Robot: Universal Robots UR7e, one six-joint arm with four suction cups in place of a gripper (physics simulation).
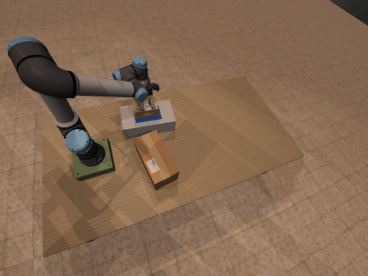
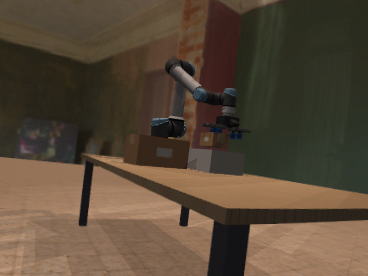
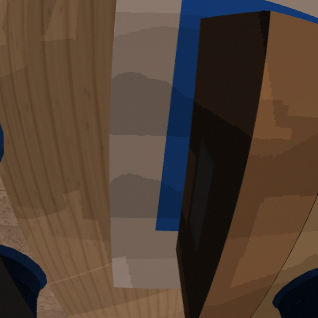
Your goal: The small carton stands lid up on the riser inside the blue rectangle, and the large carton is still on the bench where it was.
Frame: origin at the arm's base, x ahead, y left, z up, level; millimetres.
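Seen in the pictures: end effector, tool point: [image 3: 163, 227]; arm's base, origin of the base link: [image 1: 92, 154].
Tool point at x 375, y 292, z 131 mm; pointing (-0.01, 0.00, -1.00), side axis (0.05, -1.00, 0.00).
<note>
Offsets run from my tool point to a thing's top centre. Level surfaces: height alone.
The small carton @(14 mm up, 3 mm back, 71 mm right) [image 1: 147, 113] [image 2: 213, 139] [image 3: 284, 151] hangs under my suction gripper [image 1: 146, 104] [image 2: 225, 128], which is shut on its top face. The carton is over the blue rectangle @(87 mm down, 4 mm ahead, 71 mm right) [image 1: 149, 119] [image 3: 180, 126] on the grey riser @(87 mm down, 4 mm ahead, 71 mm right) [image 1: 168, 120] [image 2: 217, 164] [image 3: 139, 94]. It sits low, at or just above the riser top; I cannot tell if it touches. A blue strip shows along its front and left sides. The large carton @(54 mm down, 3 mm ahead, 406 mm right) [image 1: 156, 157] [image 2: 155, 150] lies flat on the wooden bench @(207 mm down) [image 1: 224, 123] [image 2: 237, 191] [image 3: 57, 126], just in front of the riser.
The arm's green base plate [image 1: 107, 167] is bolted to the bench left of the large carton. The arm reaches over from the left. The bench's far edge runs close behind the riser.
</note>
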